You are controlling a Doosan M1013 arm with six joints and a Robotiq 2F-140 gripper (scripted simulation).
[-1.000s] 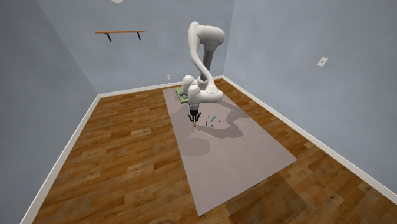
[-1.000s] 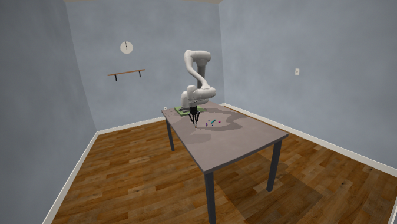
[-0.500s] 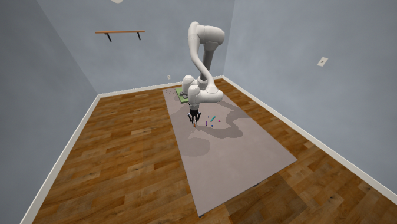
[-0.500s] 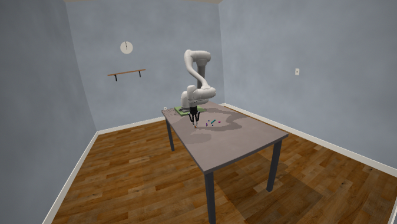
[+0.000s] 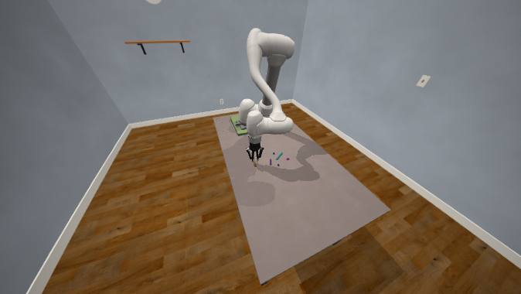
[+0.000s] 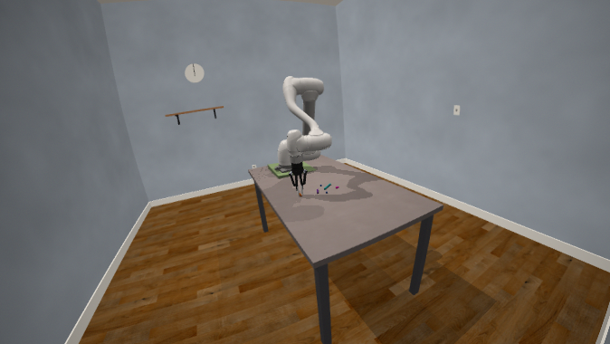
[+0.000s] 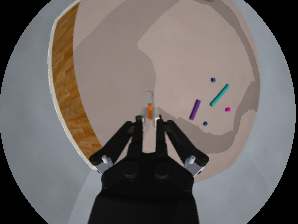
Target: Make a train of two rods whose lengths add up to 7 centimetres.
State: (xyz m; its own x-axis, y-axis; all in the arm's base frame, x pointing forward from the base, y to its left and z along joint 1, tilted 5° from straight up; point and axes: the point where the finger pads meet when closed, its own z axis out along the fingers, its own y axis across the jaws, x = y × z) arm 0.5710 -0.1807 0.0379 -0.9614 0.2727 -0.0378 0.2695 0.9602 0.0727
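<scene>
My gripper is now 4 cm above the orange rod. Also, from my hand: purple rod (3 cm ahead, 12 cm to the left, 4 cm below); then blue rod (4 cm behind, 20 cm to the left, 4 cm below); then grey rod (4 cm behind, 1 cm to the left, 4 cm below).
</scene>
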